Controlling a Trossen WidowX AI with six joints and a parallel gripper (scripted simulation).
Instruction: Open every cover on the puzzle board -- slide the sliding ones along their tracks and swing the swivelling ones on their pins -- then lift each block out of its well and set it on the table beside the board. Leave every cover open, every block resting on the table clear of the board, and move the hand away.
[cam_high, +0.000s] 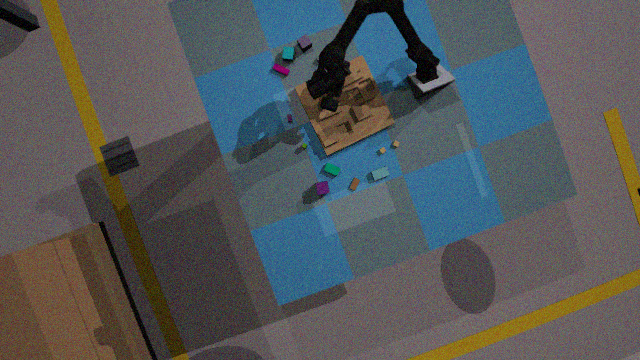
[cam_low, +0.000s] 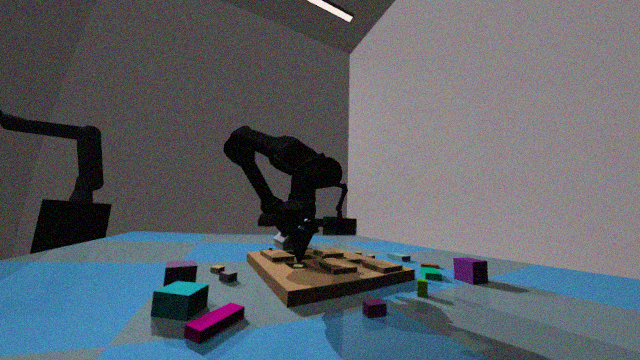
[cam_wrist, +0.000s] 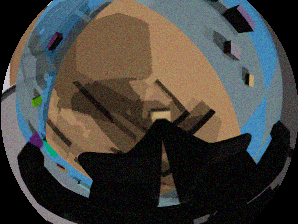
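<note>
The grey block lies 140 mm to the right of my gripper tip and 20 mm below it. Also, from my gripper tip: magenta block (200 mm ahead, 30 mm to the left, 20 mm below); then magenta bar (160 mm ahead, 160 mm to the right, 20 mm below); then teal cube (110 mm ahead, 200 mm to the right, 10 mm below).
</note>
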